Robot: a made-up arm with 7 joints.
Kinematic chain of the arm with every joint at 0, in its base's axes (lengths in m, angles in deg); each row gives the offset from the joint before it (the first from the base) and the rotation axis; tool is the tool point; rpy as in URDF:
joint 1: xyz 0 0 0.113 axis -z
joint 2: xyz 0 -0.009 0.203 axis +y
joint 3: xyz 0 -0.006 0.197 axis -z
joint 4: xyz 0 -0.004 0.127 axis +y
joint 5: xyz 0 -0.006 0.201 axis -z
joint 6: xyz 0 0 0.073 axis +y
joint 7: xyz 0 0 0.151 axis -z
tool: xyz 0 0 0 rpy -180 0 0
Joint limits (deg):
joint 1: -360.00..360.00
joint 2: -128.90..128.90
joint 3: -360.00..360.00
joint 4: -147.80..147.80
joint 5: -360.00..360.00
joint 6: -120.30..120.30
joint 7: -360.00..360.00
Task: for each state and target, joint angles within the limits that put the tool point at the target. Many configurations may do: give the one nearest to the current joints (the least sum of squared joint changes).
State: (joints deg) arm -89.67 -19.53 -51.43 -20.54 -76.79 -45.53 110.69
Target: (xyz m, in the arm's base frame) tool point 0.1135 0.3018 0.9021
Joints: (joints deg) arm -103.16 17.44 -62.26 -15.05 -80.71 -67.11 110.69
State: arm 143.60 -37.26 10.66 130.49 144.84 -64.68 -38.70
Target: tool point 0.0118 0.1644 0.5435
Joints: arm 165.82 -79.98 43.45 109.83 157.57 -73.22 -38.70
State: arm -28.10 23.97 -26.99 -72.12 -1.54 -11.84 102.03
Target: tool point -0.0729 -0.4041 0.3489
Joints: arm -45.26 -19.30 -33.36 -108.24 -2.33 -20.92 102.03
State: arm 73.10 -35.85 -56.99 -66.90 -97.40 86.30 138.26
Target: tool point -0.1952 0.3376 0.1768
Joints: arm 77.72 -63.78 -45.56 -91.15 -108.03 88.67 138.26
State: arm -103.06 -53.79 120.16 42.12 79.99 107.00 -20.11
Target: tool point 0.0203 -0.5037 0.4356
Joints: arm -86.51 -52.34 127.30 41.43 81.29 113.68 -20.11
